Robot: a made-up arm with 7 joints.
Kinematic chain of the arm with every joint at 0, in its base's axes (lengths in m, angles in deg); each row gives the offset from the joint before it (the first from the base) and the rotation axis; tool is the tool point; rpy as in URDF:
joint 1: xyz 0 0 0.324 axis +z
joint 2: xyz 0 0 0 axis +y
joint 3: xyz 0 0 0.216 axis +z
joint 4: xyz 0.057 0 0 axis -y
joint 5: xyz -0.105 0 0.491 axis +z
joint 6: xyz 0 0 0 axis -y
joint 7: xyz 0.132 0 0 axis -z
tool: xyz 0 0 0 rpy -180 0 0
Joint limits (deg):
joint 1: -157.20..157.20
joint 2: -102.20..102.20
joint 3: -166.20..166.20
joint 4: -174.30..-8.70
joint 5: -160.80..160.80
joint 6: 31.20..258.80
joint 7: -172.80..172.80
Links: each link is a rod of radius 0.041 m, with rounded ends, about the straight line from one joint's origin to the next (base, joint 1, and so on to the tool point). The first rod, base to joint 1, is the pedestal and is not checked.
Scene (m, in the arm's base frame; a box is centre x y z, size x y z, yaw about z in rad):
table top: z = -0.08
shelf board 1: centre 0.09 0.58 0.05 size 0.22 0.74 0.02 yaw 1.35
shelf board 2: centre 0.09 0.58 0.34 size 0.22 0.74 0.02 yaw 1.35
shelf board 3: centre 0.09 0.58 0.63 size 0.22 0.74 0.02 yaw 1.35
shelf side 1: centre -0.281 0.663 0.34 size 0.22 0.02 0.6 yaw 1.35
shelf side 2: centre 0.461 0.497 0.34 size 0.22 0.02 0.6 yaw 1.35
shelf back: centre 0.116 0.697 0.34 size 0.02 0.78 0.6 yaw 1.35
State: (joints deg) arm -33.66 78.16 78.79 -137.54 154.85 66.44 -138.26
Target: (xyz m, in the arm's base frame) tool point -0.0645 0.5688 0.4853
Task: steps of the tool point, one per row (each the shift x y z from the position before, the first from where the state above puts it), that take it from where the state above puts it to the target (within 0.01 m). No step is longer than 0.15 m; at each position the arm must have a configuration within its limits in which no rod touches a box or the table.
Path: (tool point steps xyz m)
1: 0.0271 -0.0443 -0.0016
2: 0.0106 -0.0446 0.0012
3: -0.0055 -0.0423 0.0019
4: -0.0191 -0.0387 0.0012
5: -0.0294 -0.0339 -0.0004
6: -0.0359 -0.0284 -0.0023
7: -0.0842 0.0653 0.0908
8: -0.1038 0.0194 0.0945
9: -0.0972 -0.0286 0.0925
10: 0.0320 0.0833 -0.0066
11: 0.0166 0.0690 -0.0033
12: -0.0028 0.0517 0.0099

